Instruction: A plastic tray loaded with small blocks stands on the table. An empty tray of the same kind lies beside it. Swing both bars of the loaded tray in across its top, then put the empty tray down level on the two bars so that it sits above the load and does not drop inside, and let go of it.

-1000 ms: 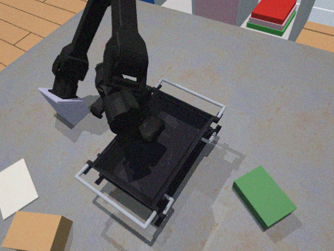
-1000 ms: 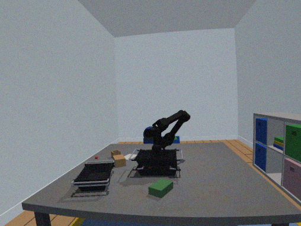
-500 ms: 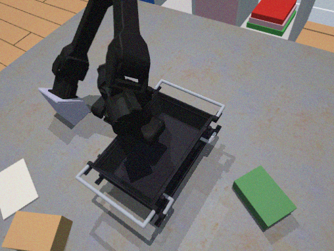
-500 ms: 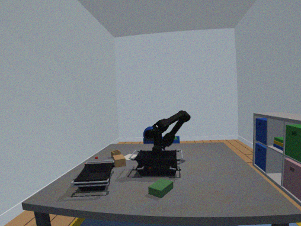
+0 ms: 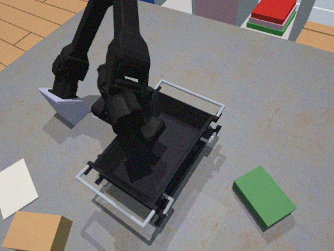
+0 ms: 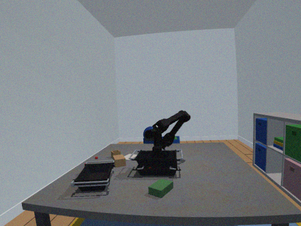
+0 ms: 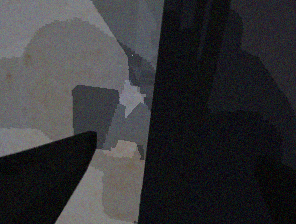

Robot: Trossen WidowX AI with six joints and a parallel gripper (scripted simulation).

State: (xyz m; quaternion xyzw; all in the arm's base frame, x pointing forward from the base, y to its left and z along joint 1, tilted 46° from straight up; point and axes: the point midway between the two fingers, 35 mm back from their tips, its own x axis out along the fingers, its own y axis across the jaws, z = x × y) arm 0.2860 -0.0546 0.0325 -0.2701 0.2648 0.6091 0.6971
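The black plastic tray is 8 cm ahead of my gripper tip, 3 cm above it and 1 cm to the right of it. Also, from my gripper tip: green block: 34 cm ahead, 6 cm below, 3 cm to the left; then white sheet: 27 cm to the right, 26 cm behind, 8 cm below; then tan box: 31 cm to the right, 8 cm behind, 5 cm below.
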